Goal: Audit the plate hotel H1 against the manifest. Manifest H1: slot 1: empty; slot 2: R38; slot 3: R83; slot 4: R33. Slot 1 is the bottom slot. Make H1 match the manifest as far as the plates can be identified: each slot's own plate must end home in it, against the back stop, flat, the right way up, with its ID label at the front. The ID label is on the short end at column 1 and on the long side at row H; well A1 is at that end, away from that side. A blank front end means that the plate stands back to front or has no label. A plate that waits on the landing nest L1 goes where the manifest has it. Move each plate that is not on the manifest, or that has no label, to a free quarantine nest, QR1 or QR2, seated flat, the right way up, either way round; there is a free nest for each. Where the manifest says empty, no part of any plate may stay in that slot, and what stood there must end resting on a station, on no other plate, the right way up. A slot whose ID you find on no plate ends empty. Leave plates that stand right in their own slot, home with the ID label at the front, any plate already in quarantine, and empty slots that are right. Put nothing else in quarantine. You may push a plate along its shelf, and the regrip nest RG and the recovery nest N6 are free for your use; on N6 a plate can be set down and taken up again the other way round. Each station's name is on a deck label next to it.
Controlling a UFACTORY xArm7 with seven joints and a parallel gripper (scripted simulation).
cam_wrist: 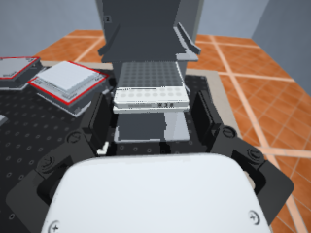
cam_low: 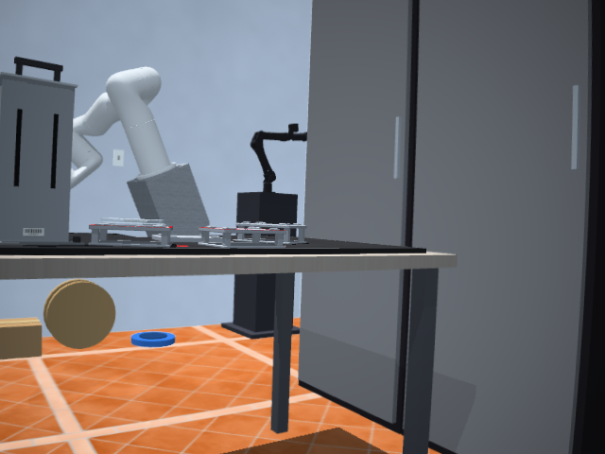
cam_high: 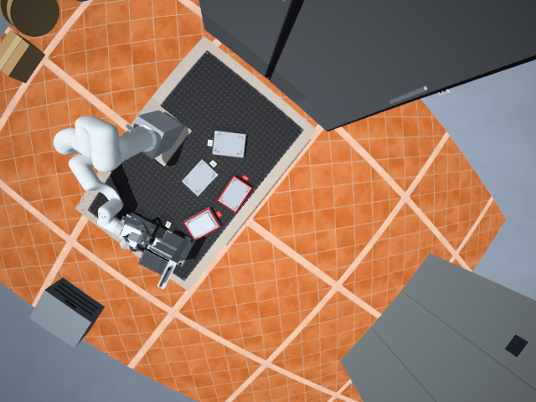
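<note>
Right now my hand is 80 mm short of the white well plate, 10 mm to the right of it and 20 mm above it. Also, from my hand: RG label: 210 mm behind, 30 mm to the right, 130 mm below; then plate labelled R83: 80 mm ahead, 10 mm to the left, 90 mm above; then black well plate: 80 mm ahead, 10 mm to the left, 140 mm above.
</note>
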